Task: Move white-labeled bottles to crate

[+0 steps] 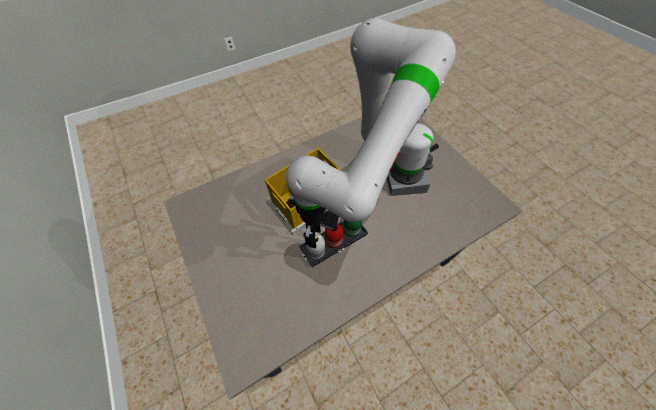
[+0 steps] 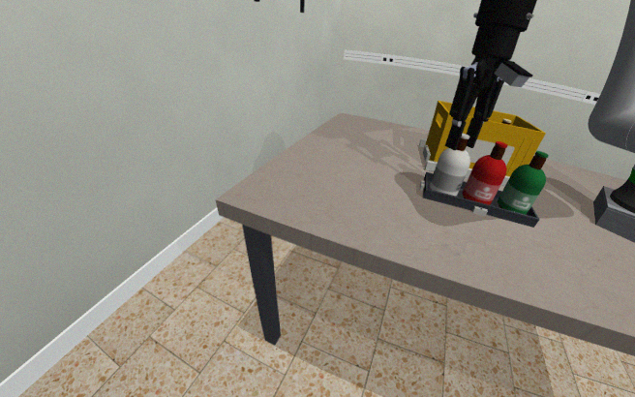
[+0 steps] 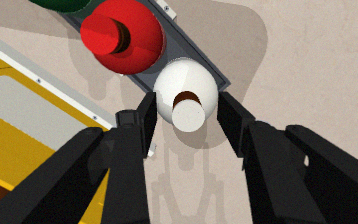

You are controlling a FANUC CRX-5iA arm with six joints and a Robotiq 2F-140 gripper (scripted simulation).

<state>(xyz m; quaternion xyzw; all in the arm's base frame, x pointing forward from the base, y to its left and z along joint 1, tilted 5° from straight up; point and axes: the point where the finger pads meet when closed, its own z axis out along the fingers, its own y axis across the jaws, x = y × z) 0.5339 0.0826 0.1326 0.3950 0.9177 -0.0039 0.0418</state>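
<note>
Right now the white bottle is 8 cm below my hand. Round my hand: green bottle (18 cm behind, 8 cm below); dark tray (15 cm below, 9 cm behind); red bottle (9 cm behind, 8 cm below).
</note>
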